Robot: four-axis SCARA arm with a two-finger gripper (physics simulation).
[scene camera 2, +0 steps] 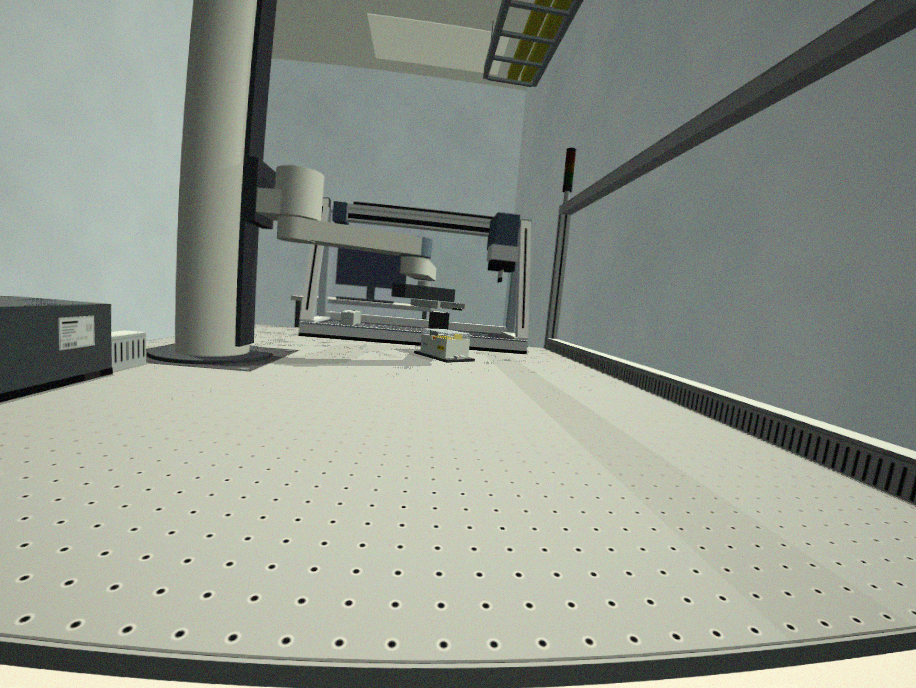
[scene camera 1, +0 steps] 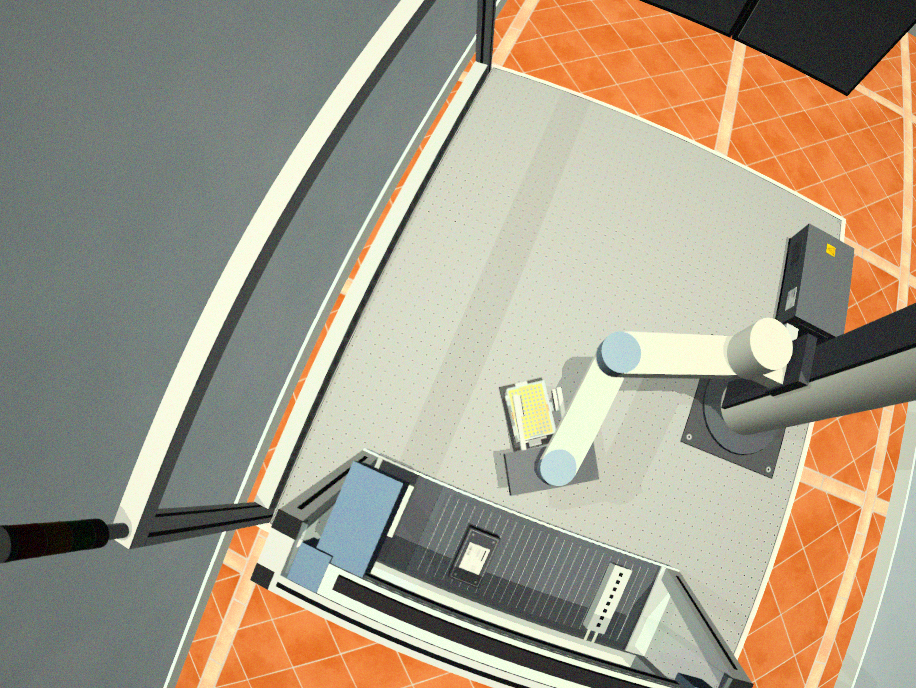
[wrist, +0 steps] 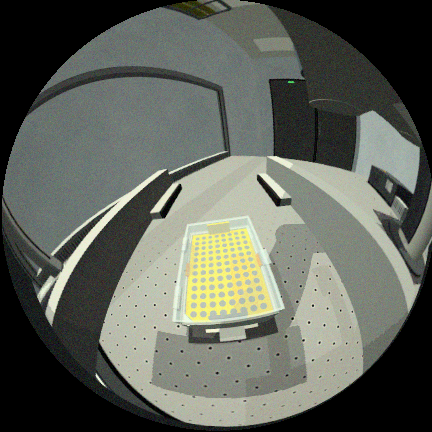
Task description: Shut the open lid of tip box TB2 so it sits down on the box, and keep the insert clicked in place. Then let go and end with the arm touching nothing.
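Note:
Tip box TB2 stands on the perforated table. In the wrist view its clear lid lies flat over the box all round. The yellow insert shows through the lid and looks level inside; its clips are too small to judge. My gripper is shut to its narrowest, which still leaves a gap between its two fingers, with nothing between them. It hangs above the box, apart from it. The arm covers part of the gripper in scene camera 1.
A gantry machine with a slatted deck stands beside the box. On the deck are a small dark module and a white strip with black holes. The arm's column and a dark controller box stand at the table's other side.

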